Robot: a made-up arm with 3 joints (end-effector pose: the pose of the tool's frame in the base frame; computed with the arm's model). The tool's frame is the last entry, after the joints.
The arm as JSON. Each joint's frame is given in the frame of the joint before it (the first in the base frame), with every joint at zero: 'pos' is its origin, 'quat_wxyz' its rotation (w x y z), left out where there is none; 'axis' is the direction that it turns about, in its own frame. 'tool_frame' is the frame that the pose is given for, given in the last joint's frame.
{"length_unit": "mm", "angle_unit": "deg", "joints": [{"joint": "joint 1", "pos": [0.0, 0.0, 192.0], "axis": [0.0, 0.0, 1.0]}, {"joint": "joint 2", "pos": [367.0, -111.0, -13.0], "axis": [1.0, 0.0, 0.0]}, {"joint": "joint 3", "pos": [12.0, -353.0, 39.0], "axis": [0.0, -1.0, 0.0]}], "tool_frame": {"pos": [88.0, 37.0, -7.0]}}
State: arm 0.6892 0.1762 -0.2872
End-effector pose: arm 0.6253 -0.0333 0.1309 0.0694 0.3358 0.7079
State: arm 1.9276 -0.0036 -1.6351
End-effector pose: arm 0.2723 0.4925 0.1318 -1.5237 1.0544 1.4252
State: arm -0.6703 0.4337 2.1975
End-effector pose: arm -0.0159 -0.5563 0.1500 -0.5002 -2.2043 -0.8445
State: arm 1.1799 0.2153 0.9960
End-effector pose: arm 0.5745 0.2313 0.2180 0.7475 -0.7464 0.9671
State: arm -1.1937 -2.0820 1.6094
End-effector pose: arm 0.2846 -0.2988 0.3924 -1.5960 0.0800 0.7242
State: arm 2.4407 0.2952 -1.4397
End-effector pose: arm -0.0358 0.5523 0.0400 -1.6375 0.9341 2.0859
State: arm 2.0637 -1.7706 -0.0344
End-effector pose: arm -0.2033 0.4206 0.4830 -1.0602 -1.7175 1.3987
